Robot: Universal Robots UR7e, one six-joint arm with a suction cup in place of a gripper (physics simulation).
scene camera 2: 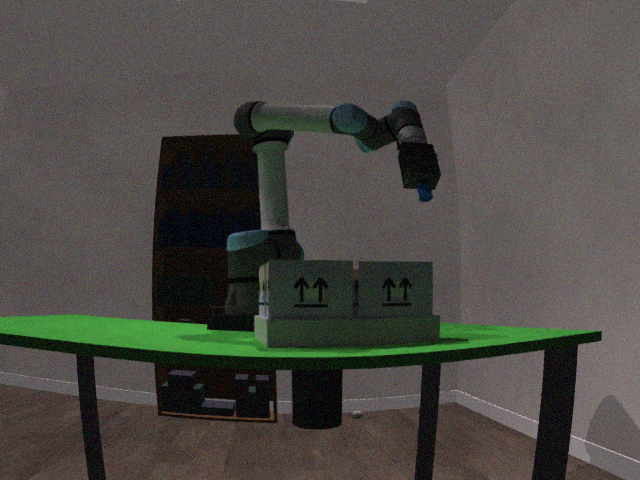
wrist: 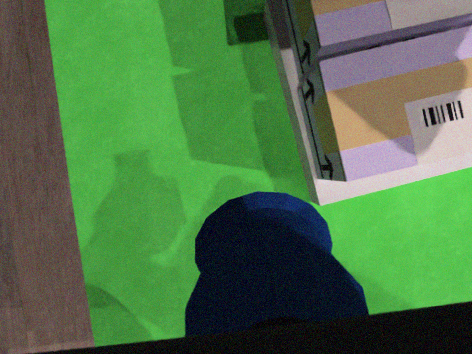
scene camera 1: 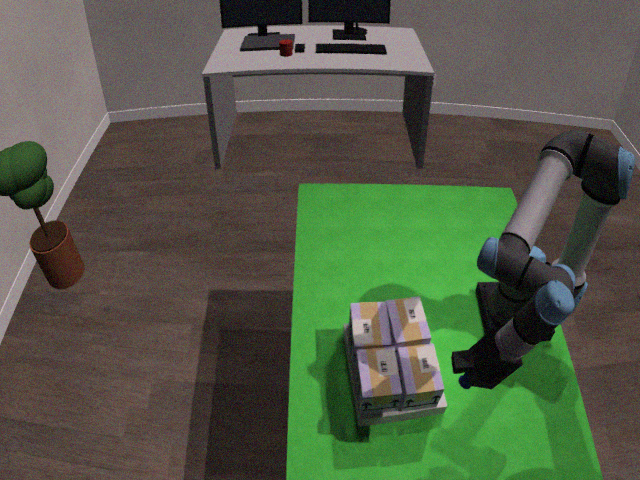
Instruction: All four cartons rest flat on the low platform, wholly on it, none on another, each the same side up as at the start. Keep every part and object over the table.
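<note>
The suction cup (wrist: 264,255) is visible, and so is a low platform, which appears in both (scene camera 2: 376,331) and (scene camera 1: 394,416). The scene also contains a carton (scene camera 2: 295,289) and a carton (scene camera 2: 381,289), along with a carton (scene camera 1: 408,326) and a carton (scene camera 1: 422,386).
</note>
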